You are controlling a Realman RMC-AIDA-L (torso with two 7-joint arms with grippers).
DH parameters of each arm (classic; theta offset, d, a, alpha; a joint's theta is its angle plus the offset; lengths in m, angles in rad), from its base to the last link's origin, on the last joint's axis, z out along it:
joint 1: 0 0.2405 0 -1.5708
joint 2: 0 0 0 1.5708
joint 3: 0 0.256 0 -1.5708
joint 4: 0 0 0 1.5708
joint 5: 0 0.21 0 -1.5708
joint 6: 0 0 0 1.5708
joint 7: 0 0.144 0 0
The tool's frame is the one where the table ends.
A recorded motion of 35 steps. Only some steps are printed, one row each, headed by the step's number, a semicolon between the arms.
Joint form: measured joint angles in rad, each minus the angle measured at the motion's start. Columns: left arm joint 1, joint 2, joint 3, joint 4, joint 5, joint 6, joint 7; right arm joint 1, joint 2, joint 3, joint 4, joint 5, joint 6, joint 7.
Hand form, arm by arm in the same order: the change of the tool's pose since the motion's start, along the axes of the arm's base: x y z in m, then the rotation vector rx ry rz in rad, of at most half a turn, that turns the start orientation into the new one. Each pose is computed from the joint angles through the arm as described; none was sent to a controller.
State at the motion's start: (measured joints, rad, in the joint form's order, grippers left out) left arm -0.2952 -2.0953 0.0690 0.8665 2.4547 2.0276 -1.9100; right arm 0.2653 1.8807 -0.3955 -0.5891 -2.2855 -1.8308 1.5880
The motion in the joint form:
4: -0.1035 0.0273 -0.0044 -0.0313 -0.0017 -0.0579 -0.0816; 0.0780 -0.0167 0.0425 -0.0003 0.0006 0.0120 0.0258
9: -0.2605 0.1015 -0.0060 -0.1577 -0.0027 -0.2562 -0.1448; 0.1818 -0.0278 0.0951 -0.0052 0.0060 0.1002 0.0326
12: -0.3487 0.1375 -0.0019 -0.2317 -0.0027 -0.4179 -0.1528; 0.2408 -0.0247 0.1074 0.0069 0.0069 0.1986 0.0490
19: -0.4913 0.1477 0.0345 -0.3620 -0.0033 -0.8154 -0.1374; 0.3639 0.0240 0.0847 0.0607 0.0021 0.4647 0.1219
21: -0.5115 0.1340 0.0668 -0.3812 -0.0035 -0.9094 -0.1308; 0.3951 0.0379 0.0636 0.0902 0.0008 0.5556 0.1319
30: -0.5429 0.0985 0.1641 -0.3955 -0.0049 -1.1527 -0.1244; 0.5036 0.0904 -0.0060 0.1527 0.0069 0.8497 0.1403
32: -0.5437 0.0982 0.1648 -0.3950 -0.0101 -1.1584 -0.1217; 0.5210 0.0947 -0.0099 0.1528 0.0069 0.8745 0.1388
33: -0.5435 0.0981 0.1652 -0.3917 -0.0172 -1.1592 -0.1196; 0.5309 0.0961 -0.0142 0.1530 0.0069 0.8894 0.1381
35: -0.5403 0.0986 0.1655 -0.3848 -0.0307 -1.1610 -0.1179; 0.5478 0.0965 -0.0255 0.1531 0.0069 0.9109 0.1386
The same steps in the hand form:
4: 0.0122 0.0414 0.0057 0.0035 -0.0019 -0.0001; -0.0130 0.0322 0.0115 0.0443 -0.0025 0.0372
9: 0.0269 0.1130 0.0146 0.0693 0.0441 0.0137; -0.0288 0.0801 0.0244 0.1511 -0.0494 0.0807
12: 0.0367 0.1561 0.0183 0.1395 0.1018 0.0260; -0.0363 0.1090 0.0246 0.2110 -0.0835 0.0693
19: 0.0539 0.2265 0.0056 0.2896 0.2550 0.0889; -0.0567 0.1647 -0.0027 0.2870 -0.1328 -0.0142
21: 0.0561 0.2361 -0.0035 0.3086 0.3073 0.0999; -0.0610 0.1777 -0.0144 0.3005 -0.1601 -0.0372
30: 0.0546 0.2557 -0.0154 0.3834 0.4704 0.1354; -0.0838 0.2196 -0.0455 0.3782 -0.2737 -0.0651
32: 0.0549 0.2565 -0.0147 0.3901 0.4711 0.1363; -0.0896 0.2258 -0.0463 0.3918 -0.2849 -0.0562
33: 0.0554 0.2572 -0.0133 0.3971 0.4688 0.1364; -0.0929 0.2295 -0.0464 0.3996 -0.2934 -0.0503
35: 0.0548 0.2579 -0.0102 0.4109 0.4640 0.1415; -0.0988 0.2356 -0.0460 0.4099 -0.3083 -0.0373

